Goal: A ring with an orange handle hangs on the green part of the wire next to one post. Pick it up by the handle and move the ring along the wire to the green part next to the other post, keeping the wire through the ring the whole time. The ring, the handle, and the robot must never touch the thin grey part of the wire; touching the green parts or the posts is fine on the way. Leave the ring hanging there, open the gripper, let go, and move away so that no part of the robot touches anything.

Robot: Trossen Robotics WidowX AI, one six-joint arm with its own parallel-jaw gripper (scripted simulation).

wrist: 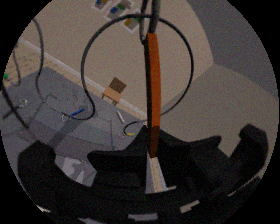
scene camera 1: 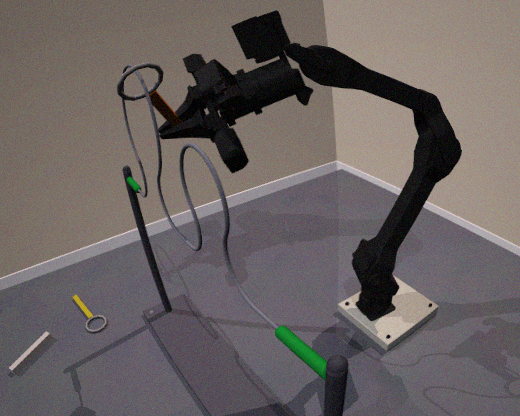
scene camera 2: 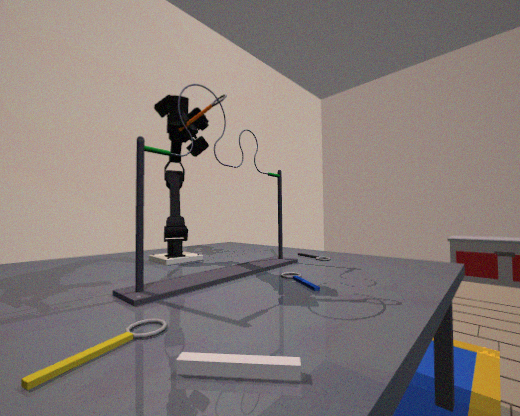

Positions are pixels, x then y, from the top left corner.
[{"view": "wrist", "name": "my gripper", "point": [147,127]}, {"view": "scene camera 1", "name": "my gripper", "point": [159,134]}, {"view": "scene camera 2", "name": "my gripper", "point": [186,126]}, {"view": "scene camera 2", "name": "white bar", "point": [282,368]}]
